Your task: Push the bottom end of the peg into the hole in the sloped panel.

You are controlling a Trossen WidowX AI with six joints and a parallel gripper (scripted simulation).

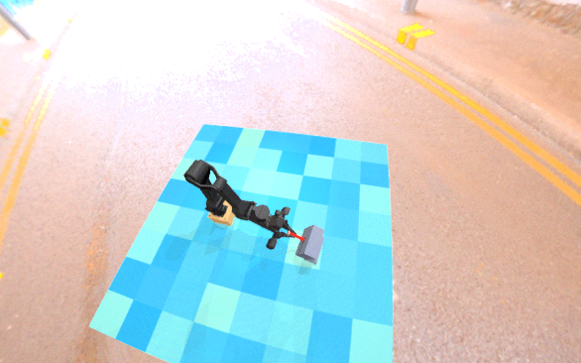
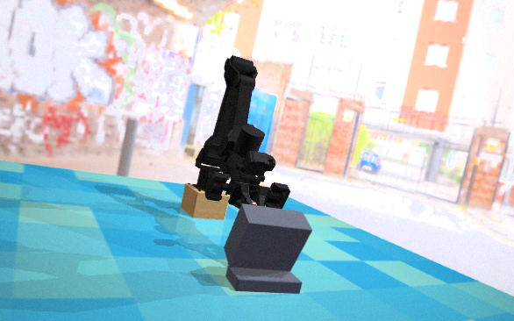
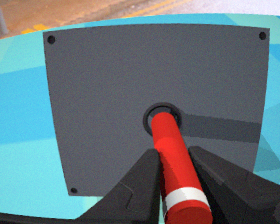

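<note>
The sloped panel lies 6 cm ahead of my gripper tip, 3 cm below it and 1 cm to the right of it. Also, from my gripper tip: red peg 2 cm behind, 1 cm above.
</note>
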